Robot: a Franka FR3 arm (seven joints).
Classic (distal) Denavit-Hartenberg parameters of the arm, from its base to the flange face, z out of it. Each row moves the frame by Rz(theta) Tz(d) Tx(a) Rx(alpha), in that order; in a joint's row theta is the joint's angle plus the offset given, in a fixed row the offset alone. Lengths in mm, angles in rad.
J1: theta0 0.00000; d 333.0; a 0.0; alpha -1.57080
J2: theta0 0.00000; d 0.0; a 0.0; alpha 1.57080
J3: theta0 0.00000; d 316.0; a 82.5; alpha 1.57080
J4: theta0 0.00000; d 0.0; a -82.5; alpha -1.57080
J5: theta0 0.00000; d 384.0; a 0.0; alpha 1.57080
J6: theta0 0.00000; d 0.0; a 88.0; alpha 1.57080
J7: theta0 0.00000; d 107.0; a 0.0; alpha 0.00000
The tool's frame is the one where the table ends.
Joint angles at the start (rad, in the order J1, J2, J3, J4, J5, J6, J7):
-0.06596 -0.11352 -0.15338 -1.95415 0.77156 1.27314 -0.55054
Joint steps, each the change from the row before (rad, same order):
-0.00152 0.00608 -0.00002 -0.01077 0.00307 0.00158 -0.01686
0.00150 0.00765 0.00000 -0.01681 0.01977 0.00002 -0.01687
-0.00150 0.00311 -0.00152 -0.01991 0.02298 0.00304 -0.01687
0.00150 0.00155 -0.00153 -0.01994 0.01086 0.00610 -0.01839
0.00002 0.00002 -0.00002 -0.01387 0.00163 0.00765 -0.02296
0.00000 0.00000 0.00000 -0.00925 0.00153 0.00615 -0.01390
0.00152 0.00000 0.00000 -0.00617 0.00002 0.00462 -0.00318
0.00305 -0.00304 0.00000 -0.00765 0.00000 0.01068 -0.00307
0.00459 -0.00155 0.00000 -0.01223 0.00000 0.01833 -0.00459
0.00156 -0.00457 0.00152 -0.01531 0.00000 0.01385 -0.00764
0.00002 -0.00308 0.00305 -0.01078 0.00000 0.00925 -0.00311
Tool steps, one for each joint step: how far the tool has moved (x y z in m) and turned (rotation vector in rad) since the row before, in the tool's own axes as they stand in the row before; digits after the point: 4 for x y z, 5 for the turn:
0.0002 0.0060 0.0038 0.01021 -0.00439 -0.00519
0.0014 0.0058 0.0071 0.02845 -0.00291 -0.00637
-0.0002 0.0059 0.0051 0.02923 0.00679 -0.00589
-0.0008 0.0061 0.0055 0.01702 0.00158 -0.00633
-0.0009 0.0046 0.0033 0.00460 0.00121 -0.01358
-0.0006 0.0031 0.0021 0.00271 0.00195 -0.00775
-0.0002 0.0019 0.0019 0.00071 -0.00020 0.00046
0.0000 0.0010 0.0019 -0.00351 0.00395 -0.00151
0.0004 0.0033 0.0034 -0.00506 0.00602 0.00067
-0.0012 0.0029 0.0036 -0.00215 0.00374 -0.00173
-0.0007 0.0018 0.0030 -0.00139 0.00131 0.00081

